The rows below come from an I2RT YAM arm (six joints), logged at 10 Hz.
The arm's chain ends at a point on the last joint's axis. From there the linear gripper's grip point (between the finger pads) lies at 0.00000 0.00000 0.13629 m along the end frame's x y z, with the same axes.
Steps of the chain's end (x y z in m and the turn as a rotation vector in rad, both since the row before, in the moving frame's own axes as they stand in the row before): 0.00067, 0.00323, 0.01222, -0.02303, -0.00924, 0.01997; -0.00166, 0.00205, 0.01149, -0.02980, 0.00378, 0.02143; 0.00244, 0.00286, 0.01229, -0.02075, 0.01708, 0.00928; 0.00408, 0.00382, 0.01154, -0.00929, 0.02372, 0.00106; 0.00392, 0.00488, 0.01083, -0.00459, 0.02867, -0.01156; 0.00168, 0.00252, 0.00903, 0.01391, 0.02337, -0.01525
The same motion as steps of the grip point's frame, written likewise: -0.00062, 0.00636, 0.01218, -0.02303, -0.00924, 0.01997; -0.00119, 0.00612, 0.01143, -0.02980, 0.00378, 0.02143; 0.00475, 0.00570, 0.01224, -0.02075, 0.01708, 0.00928; 0.00731, 0.00509, 0.01150, -0.00929, 0.02372, 0.00106; 0.00783, 0.00548, 0.01077, -0.00459, 0.02867, -0.01156; 0.00485, 0.00060, 0.00898, 0.01391, 0.02337, -0.01525
